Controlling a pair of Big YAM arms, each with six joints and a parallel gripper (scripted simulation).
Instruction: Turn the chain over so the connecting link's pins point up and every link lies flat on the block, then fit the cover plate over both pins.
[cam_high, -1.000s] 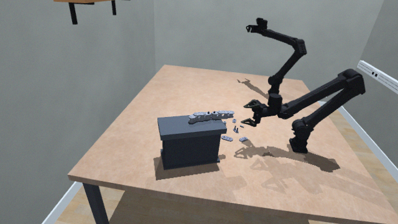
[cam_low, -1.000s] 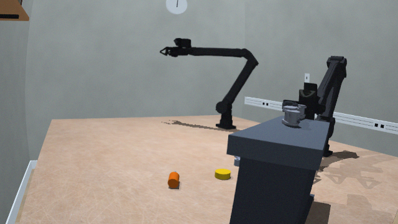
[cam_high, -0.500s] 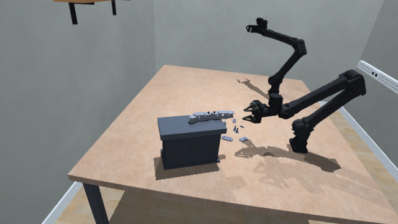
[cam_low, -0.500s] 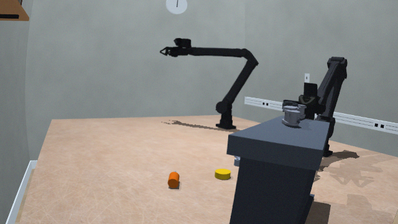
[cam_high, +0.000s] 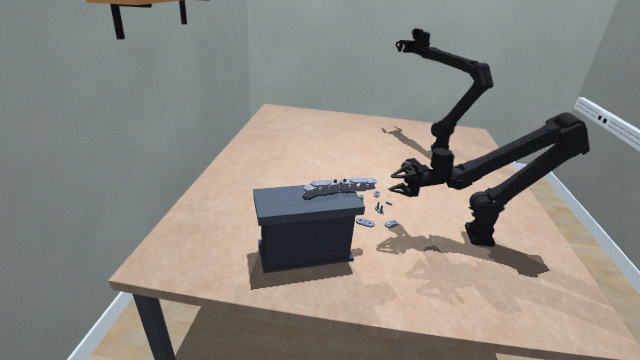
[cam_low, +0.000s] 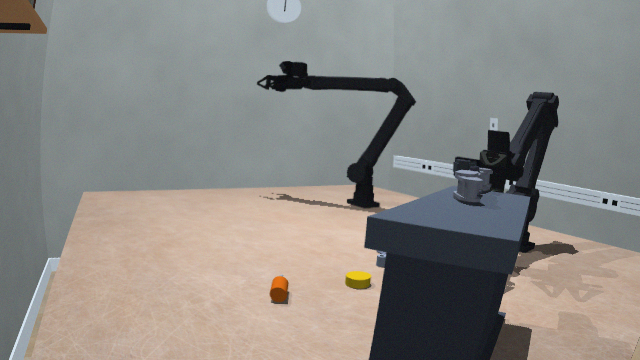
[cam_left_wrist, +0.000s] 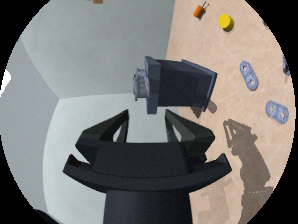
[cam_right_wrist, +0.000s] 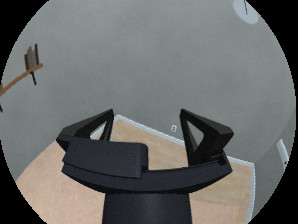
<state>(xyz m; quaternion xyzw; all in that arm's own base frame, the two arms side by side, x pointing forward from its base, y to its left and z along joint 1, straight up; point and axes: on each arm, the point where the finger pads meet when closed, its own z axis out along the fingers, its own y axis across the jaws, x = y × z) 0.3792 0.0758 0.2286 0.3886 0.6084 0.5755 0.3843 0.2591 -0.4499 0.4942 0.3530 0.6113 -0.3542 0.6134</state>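
My left hand is 270 mm short of the dark block, 130 mm to the right of it and 120 mm above it. Also, from my left hand: orange cylinder: 350 mm ahead, 210 mm below, 200 mm to the right; cover plate: 230 mm below, 70 mm to the right, 60 mm ahead; yellow disc: 220 mm below, 200 mm ahead, 160 mm to the right.
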